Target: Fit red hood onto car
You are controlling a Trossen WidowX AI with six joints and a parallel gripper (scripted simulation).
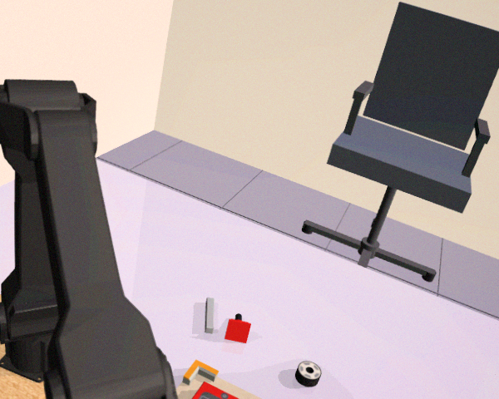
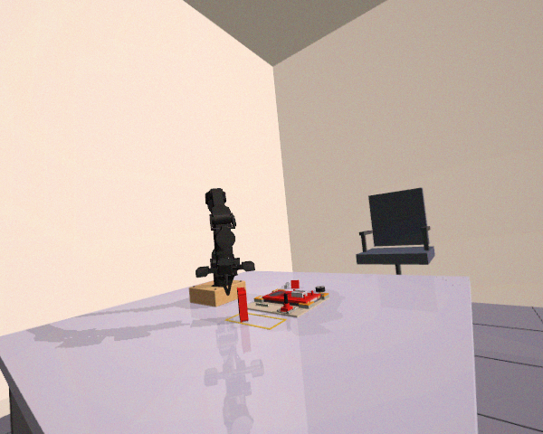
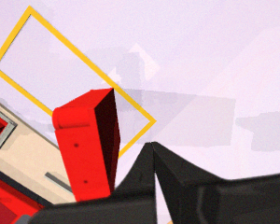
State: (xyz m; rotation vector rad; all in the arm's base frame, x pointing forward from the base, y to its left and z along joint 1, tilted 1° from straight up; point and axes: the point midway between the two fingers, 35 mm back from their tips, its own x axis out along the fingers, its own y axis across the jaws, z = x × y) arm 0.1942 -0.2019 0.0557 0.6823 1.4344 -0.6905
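Now: gripper tip 30 mm short of the red hood, 30 mm above it and 20 mm to the right of it. The rest, counted from my gripper tip: beige jig plate: 220 mm to the left, 110 mm ahead, 70 mm below; black wheel: 400 mm to the left, 180 mm ahead, 70 mm below; grey bar: 460 mm to the left, 70 mm below, 10 mm behind.
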